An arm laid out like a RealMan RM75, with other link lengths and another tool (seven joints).
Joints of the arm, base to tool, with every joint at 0 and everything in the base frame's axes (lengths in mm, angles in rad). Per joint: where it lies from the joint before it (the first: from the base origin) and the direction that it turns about. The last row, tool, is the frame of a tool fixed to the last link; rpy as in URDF.
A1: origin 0 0 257.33 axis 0 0 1
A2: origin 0 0 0 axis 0 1 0
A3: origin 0 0 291.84 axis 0 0 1
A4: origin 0 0 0 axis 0 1 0
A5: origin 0 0 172.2 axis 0 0 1
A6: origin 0 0 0 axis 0 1 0
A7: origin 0 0 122.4 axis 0 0 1
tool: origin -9 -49 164 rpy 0 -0.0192 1.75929
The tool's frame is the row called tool.
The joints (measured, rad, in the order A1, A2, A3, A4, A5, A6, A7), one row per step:
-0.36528, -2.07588, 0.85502, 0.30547, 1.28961, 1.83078, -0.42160
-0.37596, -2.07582, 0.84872, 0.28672, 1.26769, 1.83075, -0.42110
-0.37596, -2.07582, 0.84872, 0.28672, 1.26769, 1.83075, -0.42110
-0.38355, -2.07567, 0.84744, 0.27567, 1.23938, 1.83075, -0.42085
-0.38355, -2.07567, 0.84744, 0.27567, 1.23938, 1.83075, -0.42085
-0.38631, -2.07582, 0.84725, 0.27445, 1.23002, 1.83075, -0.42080
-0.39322, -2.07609, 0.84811, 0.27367, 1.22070, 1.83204, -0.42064
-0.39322, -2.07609, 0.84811, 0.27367, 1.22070, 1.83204, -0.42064
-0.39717, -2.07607, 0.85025, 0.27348, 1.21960, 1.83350, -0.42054
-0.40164, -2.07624, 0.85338, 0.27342, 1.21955, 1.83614, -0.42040
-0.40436, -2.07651, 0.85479, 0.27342, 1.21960, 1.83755, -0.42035
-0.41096, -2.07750, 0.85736, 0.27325, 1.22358, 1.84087, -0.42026
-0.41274, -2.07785, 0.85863, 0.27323, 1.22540, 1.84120, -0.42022
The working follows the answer.
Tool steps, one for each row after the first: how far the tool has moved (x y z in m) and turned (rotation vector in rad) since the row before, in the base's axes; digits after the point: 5 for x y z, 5 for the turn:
0.00074, 0.00485, 0.00501, 0.01198, -0.02258, 0.01103
0.00000, 0.00000, 0.00000, 0.00000, 0.00000, 0.00000
0.00069, 0.00450, 0.00638, 0.01712, -0.02068, 0.00881
0.00000, 0.00000, 0.00000, 0.00000, 0.00000, 0.00000
0.00067, 0.00149, 0.00231, 0.00677, -0.00579, 0.00100
0.00267, 0.00175, 0.00220, 0.00617, -0.00593, -0.00510
0.00000, 0.00000, 0.00000, 0.00000, 0.00000, 0.00000
0.00193, 0.00019, -0.00011, -0.00089, -0.00061, -0.00582
0.00254, -0.00023, -0.00055, -0.00247, -0.00038, -0.00827
0.00150, -0.00007, -0.00030, -0.00124, -0.00041, -0.00466
0.00368, -0.00054, -0.00164, -0.00557, 0.00051, -0.01188
0.00098, -0.00022, -0.00086, -0.00254, 0.00099, -0.00325

Tool pose at each row, in the base's axes (x y z in m, rotation vector in rad; rounded; the steps above come from the unrounded poses):
-0.16121, 0.36706, -0.01096, -1.10471, 1.56662, -0.06425
-0.16048, 0.37191, -0.00596, -1.09966, 1.53886, -0.05965
-0.16048, 0.37191, -0.00596, -1.09966, 1.53886, -0.05965
-0.15978, 0.37641, 0.00042, -1.08912, 1.51344, -0.05160
-0.15978, 0.37641, 0.00042, -1.08912, 1.51344, -0.05160
-0.15912, 0.37791, 0.00273, -1.08348, 1.50689, -0.04886
-0.15645, 0.37965, 0.00493, -1.07374, 1.50363, -0.05090
-0.15645, 0.37965, 0.00493, -1.07374, 1.50363, -0.05090
-0.15451, 0.37984, 0.00481, -1.07000, 1.50634, -0.05596
-0.15197, 0.37961, 0.00426, -1.06571, 1.51076, -0.06381
-0.15047, 0.37954, 0.00396, -1.06314, 1.51305, -0.06822
-0.14679, 0.37899, 0.00232, -1.05874, 1.52052, -0.08050
-0.14581, 0.37878, 0.00146, -1.05849, 1.52342, -0.08420

